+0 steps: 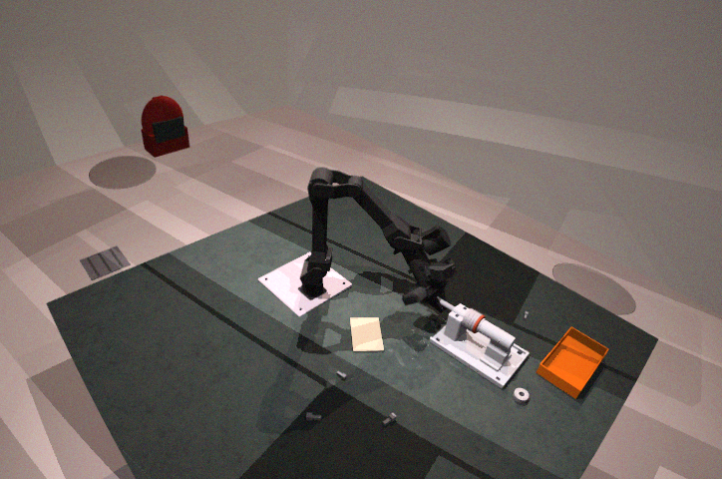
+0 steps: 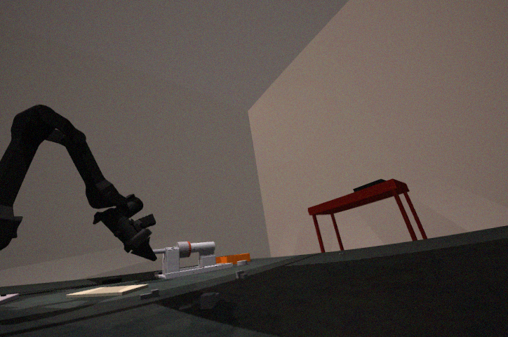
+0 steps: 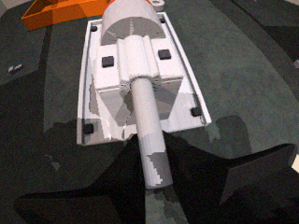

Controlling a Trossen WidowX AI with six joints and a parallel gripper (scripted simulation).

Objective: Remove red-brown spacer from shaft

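Right now the shaft is 60 mm ahead of my gripper tip and 20 mm above it. The rest, counted from my gripper tip: orange tray: 340 mm ahead, 160 mm to the left, 50 mm below; cream pad: 190 mm to the right, 110 mm behind, 50 mm below.
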